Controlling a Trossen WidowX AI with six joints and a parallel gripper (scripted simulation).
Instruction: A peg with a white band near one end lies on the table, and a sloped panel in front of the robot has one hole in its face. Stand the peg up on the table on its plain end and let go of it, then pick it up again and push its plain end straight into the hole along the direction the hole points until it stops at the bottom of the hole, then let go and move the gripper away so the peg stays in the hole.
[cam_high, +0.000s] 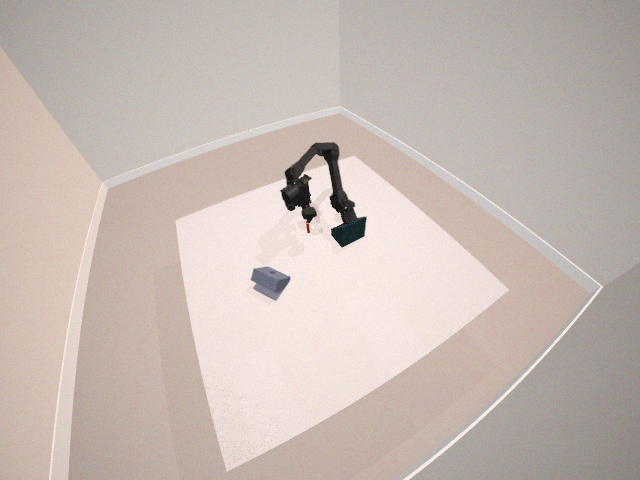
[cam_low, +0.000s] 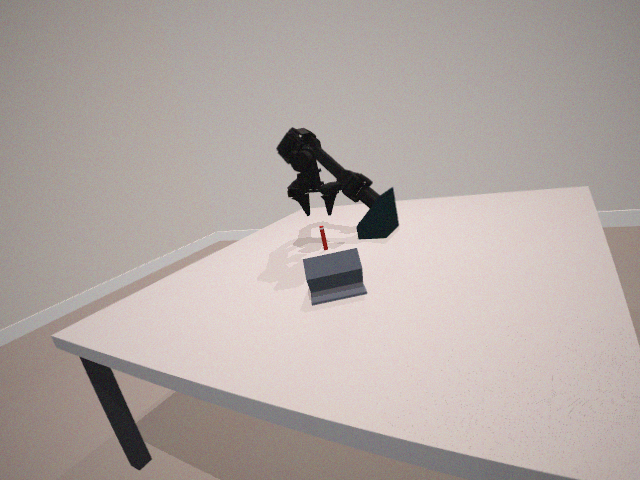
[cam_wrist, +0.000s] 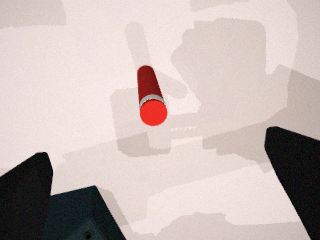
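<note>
Right now my gripper tip is 6 cm above the red peg. Round my gripper tip: grey sloped panel 30 cm ahead, 15 cm to the left, 8 cm below.
</note>
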